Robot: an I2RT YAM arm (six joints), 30 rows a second.
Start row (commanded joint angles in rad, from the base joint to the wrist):
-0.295, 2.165, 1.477, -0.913, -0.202, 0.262
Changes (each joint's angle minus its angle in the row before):
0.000, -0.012, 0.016, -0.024, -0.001, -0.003
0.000, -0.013, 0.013, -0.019, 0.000, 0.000
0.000, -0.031, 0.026, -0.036, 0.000, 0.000
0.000, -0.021, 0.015, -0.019, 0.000, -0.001
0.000, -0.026, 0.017, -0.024, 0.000, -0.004
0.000, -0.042, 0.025, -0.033, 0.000, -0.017
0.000, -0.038, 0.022, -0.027, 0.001, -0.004
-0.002, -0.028, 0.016, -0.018, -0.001, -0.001
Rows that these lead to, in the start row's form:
-0.295, 2.153, 1.493, -0.937, -0.203, 0.259
-0.295, 2.140, 1.506, -0.956, -0.203, 0.259
-0.295, 2.109, 1.532, -0.992, -0.203, 0.259
-0.295, 2.088, 1.547, -1.011, -0.203, 0.258
-0.295, 2.062, 1.564, -1.035, -0.203, 0.254
-0.295, 2.020, 1.589, -1.068, -0.203, 0.237
-0.295, 1.982, 1.611, -1.095, -0.202, 0.233
-0.297, 1.954, 1.627, -1.113, -0.203, 0.232

